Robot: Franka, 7 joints.
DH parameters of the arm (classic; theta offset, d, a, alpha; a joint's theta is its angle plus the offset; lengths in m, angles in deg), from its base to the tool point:
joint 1: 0 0.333 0 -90
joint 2: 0 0 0 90
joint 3: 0 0.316 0.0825 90
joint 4: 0 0 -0.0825 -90
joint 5: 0 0.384 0 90
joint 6: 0 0 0.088 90
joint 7: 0 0.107 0 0
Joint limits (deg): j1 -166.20..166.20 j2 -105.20..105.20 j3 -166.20..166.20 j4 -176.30..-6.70 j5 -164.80..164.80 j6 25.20..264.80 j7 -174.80..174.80
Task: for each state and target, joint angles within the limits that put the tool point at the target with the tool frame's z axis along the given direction. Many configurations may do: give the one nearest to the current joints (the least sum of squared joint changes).
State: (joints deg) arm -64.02 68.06 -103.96 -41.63 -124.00 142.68 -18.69
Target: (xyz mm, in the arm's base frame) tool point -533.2 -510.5 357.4 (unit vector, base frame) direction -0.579 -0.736 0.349
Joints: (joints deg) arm -82.16 93.32 -94.32 -87.28 -150.67 136.95 -18.69
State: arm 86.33 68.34 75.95 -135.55 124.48 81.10 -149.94
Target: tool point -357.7 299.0 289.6 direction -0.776 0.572 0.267
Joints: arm 46.47 58.72 84.43 -148.02 154.57 117.27 -149.94
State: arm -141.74 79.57 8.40 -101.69 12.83 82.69 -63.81
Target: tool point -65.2 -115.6 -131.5 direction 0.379 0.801 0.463
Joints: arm -128.95 84.21 4.97 -116.27 -9.35 81.56 -63.81
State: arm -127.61 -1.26 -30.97 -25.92 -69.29 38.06 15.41
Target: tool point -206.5 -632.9 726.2 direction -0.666 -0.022 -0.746
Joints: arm -102.32 32.87 2.41 -33.84 -42.59 80.79 15.41
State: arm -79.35 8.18 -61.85 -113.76 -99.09 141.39 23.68
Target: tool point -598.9 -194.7 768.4 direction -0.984 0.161 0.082
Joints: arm -112.38 13.41 -63.98 -78.01 -74.03 165.19 23.68
